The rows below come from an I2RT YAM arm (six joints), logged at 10 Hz.
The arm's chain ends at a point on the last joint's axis. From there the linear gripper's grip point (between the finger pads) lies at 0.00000 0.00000 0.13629 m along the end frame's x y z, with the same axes.
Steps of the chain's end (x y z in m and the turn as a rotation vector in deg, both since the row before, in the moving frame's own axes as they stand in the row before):
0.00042, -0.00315, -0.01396, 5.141, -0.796, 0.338
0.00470, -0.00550, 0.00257, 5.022, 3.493, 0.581
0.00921, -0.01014, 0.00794, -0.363, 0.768, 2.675
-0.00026, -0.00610, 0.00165, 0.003, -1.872, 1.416
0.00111, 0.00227, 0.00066, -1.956, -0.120, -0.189
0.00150, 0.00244, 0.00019, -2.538, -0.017, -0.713
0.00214, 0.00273, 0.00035, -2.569, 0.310, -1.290
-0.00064, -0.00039, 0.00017, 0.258, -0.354, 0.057
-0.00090, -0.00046, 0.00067, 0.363, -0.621, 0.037
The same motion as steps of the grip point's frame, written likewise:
-0.00143, -0.01537, -0.01452, 5.141, -0.796, 0.338
0.01305, -0.01738, 0.00179, 5.022, 3.493, 0.581
0.01102, -0.00923, 0.00793, -0.363, 0.768, 2.675
-0.00471, -0.00616, 0.00158, 0.003, -1.872, 1.416
0.00083, 0.00692, 0.00058, -1.956, -0.120, -0.189
0.00150, 0.00848, 0.00006, -2.538, -0.017, -0.713
0.00295, 0.00883, 0.00021, -2.569, 0.310, -1.290
-0.00148, -0.00100, 0.00017, 0.258, -0.354, 0.057
-0.00238, -0.00132, 0.00066, 0.363, -0.621, 0.037

